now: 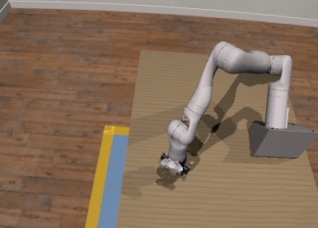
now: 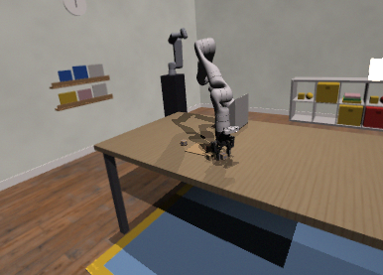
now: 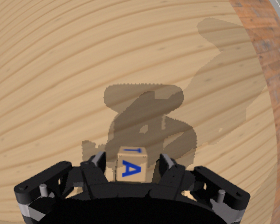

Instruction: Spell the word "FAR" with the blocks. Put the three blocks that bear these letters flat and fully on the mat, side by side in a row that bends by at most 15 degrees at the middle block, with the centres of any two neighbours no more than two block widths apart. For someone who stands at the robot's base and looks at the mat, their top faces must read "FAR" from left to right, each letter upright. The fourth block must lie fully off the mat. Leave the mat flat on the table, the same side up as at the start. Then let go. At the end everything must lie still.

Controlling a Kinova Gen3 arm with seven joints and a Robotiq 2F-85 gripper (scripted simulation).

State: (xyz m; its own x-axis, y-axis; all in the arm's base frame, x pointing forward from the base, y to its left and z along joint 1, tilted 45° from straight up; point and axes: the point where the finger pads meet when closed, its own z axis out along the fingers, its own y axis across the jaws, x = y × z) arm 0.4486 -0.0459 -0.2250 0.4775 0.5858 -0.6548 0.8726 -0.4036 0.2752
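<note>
Now: hand 16 cm to the left of the tan mat, 7 cm past it and 2 cm above it. The rest, counted from my hand: R block: 6 cm to the right, 3 cm ahead, 1 cm below.
</note>
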